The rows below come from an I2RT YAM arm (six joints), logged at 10 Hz.
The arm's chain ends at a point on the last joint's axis. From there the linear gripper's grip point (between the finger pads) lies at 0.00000 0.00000 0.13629 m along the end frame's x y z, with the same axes.
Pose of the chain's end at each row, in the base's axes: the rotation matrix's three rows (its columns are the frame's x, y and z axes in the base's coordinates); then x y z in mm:
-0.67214, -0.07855, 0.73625; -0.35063, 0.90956, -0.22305; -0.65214, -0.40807, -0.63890; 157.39, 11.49, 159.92
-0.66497, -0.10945, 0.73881; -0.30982, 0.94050, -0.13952; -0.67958, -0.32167, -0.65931; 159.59, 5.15, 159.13
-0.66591, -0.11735, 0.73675; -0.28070, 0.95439, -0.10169; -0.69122, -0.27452, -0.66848; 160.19, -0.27, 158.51
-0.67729, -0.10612, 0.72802; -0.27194, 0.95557, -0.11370; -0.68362, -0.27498, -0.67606; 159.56, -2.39, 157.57
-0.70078, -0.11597, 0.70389; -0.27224, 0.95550, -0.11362; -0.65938, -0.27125, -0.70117; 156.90, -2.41, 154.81
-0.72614, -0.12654, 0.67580; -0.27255, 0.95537, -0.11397; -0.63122, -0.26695, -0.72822; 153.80, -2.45, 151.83
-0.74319, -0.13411, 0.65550; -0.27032, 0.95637, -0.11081; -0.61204, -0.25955, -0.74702; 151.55, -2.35, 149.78
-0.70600, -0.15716, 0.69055; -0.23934, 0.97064, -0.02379; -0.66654, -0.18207, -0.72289; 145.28, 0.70, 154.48
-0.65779, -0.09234, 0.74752; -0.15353, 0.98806, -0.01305; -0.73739, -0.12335, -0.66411; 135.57, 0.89, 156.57
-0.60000, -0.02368, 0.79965; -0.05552, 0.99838, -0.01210; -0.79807, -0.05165, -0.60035; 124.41, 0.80, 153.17
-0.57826, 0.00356, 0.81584; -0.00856, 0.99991, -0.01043; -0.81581, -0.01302, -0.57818; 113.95, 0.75, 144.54
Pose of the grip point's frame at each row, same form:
-0.67214, -0.07855, 0.73625; -0.35063, 0.90956, -0.22305; -0.65214, -0.40807, -0.63890; 257.73, -18.91, 72.84
-0.66497, -0.10945, 0.73881; -0.30982, 0.94050, -0.13952; -0.67958, -0.32167, -0.65931; 260.28, -13.87, 69.27
-0.66591, -0.11735, 0.73675; -0.28070, 0.95439, -0.10169; -0.69122, -0.27452, -0.66848; 260.60, -14.13, 67.40
-0.67729, -0.10612, 0.72802; -0.27194, 0.95557, -0.11370; -0.68362, -0.27498, -0.67606; 258.78, -17.89, 65.43
-0.70078, -0.11597, 0.70389; -0.27224, 0.95550, -0.11362; -0.65938, -0.27125, -0.70117; 252.83, -17.90, 59.25
-0.72614, -0.12654, 0.67580; -0.27255, 0.95537, -0.11397; -0.63122, -0.26695, -0.72822; 245.90, -17.98, 52.58
-0.74319, -0.13411, 0.65550; -0.27032, 0.95637, -0.11081; -0.61204, -0.25955, -0.74702; 240.89, -17.45, 47.97
-0.70600, -0.15716, 0.69055; -0.23934, 0.97064, -0.02379; -0.66654, -0.18207, -0.72289; 239.40, -2.54, 55.96
-0.65779, -0.09234, 0.74752; -0.15353, 0.98806, -0.01305; -0.73739, -0.12335, -0.66411; 237.45, -0.89, 66.06
-0.60000, -0.02368, 0.79965; -0.05552, 0.99838, -0.01210; -0.79807, -0.05165, -0.60035; 233.39, -0.85, 71.35
-0.57826, 0.00356, 0.81584; -0.00856, 0.99991, -0.01043; -0.81581, -0.01302, -0.57818; 225.14, -0.67, 65.74

